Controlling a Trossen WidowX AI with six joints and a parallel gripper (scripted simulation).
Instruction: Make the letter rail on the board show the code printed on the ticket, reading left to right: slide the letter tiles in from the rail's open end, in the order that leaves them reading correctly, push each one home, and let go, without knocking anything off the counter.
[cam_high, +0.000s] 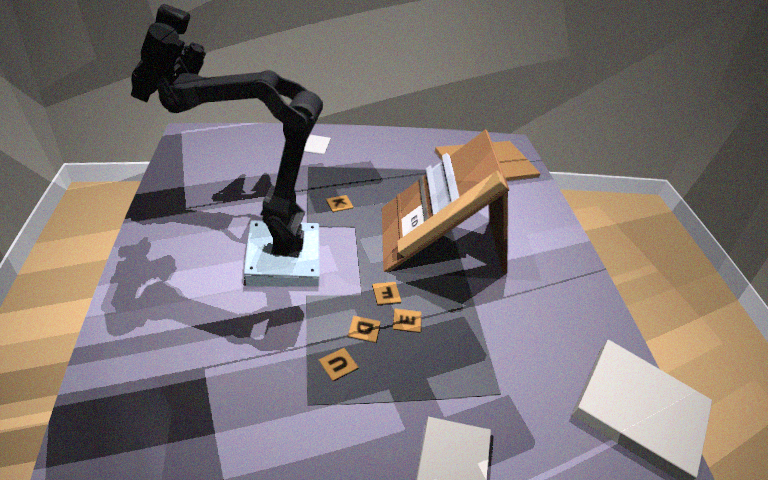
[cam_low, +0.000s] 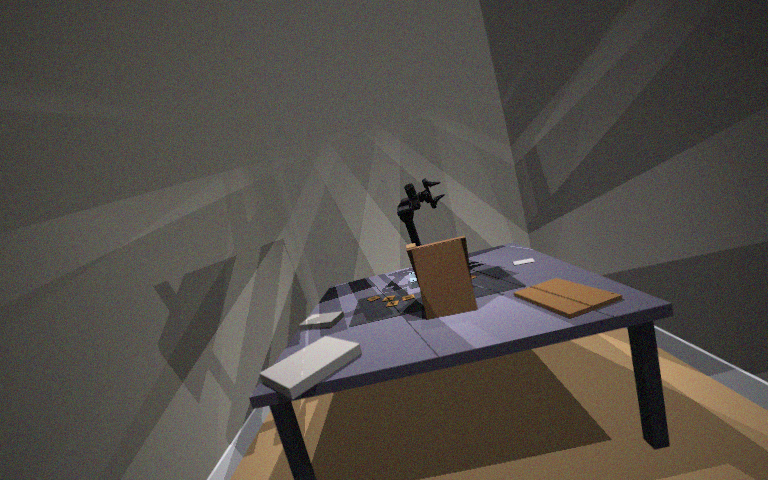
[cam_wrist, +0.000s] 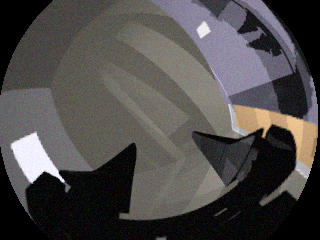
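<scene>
My gripper tip is now 580 mm short of the white ticket, 110 mm to the left of it and 390 mm above it. The rest, counted from my gripper tip: white card 280 mm ahead, 320 mm to the left, 470 mm below; flat wooden slab 840 mm ahead, 330 mm to the left, 460 mm below; dark grey mat 480 mm ahead, 170 mm to the right, 470 mm below.
</scene>
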